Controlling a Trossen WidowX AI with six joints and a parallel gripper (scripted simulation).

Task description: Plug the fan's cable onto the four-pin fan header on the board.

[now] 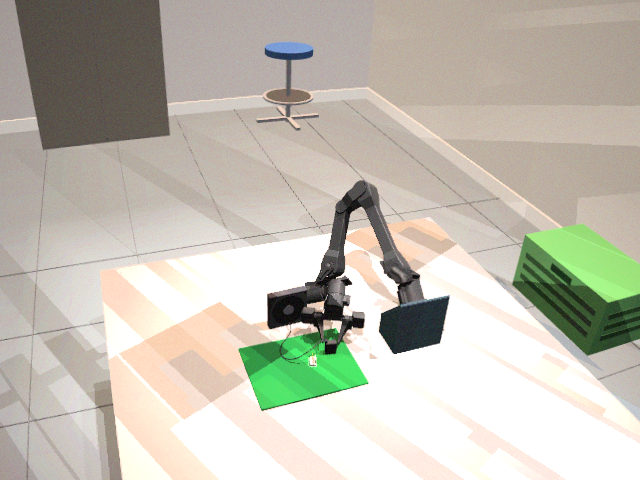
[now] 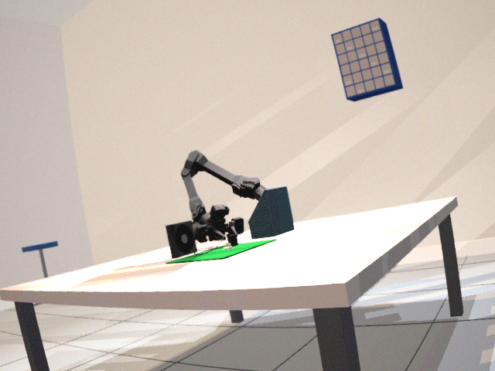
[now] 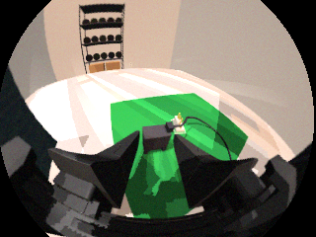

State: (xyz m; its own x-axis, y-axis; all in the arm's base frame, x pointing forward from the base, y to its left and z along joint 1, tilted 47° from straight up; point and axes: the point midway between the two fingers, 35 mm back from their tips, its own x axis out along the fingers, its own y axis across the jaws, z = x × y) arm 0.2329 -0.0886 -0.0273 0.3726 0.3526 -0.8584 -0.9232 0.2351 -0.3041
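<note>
Right now my gripper tip is 1 cm above the dark plug. Round my gripper tip: green board 9 cm ahead, 3 cm to the left, 5 cm below; then pale four-pin header 6 cm ahead, 3 cm to the left, 4 cm below; then black fan 9 cm ahead, 15 cm to the right, 2 cm above.
</note>
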